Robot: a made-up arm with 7 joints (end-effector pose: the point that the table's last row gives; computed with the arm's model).
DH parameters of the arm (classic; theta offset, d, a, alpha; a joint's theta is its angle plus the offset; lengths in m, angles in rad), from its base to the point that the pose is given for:
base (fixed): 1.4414 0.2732 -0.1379 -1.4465
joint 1: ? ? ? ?
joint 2: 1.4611 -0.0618 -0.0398 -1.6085
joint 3: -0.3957 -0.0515 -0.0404 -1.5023
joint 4: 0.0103 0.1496 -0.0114 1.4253
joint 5: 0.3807 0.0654 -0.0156 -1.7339
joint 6: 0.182 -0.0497 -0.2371 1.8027
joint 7: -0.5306 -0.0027 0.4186 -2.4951
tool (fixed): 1.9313 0.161 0 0
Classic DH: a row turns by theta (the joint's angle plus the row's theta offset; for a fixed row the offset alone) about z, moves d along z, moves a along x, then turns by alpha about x.
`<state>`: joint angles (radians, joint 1 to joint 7).
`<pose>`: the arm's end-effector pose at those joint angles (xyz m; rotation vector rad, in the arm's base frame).
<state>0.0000 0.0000 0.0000 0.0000 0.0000 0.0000 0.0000</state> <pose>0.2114 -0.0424 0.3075 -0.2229 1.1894 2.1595</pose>
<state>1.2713 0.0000 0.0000 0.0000 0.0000 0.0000 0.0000</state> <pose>0.1879 -0.0684 0.1483 -0.6735 2.5320 1.2539</pose>
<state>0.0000 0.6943 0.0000 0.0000 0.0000 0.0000 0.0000</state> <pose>0.2692 -0.1314 0.3016 0.2562 1.0576 1.5879</pose>
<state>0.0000 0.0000 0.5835 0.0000 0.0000 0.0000 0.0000</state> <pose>0.1981 -0.0471 0.3820 -0.7689 0.8648 1.8571</pose>
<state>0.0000 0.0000 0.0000 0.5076 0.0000 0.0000 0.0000</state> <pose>0.1593 0.0297 0.3370 -0.5521 0.9778 2.6161</pose>
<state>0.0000 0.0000 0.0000 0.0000 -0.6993 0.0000 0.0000</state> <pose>0.0725 -0.0424 0.2609 0.5812 1.5460 2.3068</pose>
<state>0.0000 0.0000 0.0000 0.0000 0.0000 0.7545 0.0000</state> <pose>0.0461 0.0036 0.2929 0.6181 -1.3107 -2.7334</pose>
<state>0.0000 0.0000 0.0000 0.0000 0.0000 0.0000 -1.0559</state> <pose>-0.1030 -0.0805 0.0123 0.8981 1.9361 2.2402</pose>
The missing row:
joint 1: -0.1131 -0.1404 -0.0075 -1.7392
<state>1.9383 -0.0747 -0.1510 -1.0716 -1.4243 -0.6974 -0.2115</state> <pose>-0.1431 -0.1544 0.2109 0.3259 1.0590 -0.8312</pose>
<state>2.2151 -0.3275 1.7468 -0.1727 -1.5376 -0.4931 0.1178</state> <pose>0.1300 -0.1920 0.2457 -1.3997 2.6710 0.5306</pose>
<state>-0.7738 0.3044 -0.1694 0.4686 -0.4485 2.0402 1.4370</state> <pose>0.2225 -0.6148 0.5569 0.3726 2.1733 -1.7776</pose>
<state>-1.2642 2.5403 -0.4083 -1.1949 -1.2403 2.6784 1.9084</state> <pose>-0.2725 -0.2010 0.5168 0.3929 -0.0672 -1.4814</pose>
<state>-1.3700 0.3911 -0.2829 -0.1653 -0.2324 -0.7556 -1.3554</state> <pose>-0.0430 0.1097 0.5386 -2.0188 0.2671 -1.5389</pose>
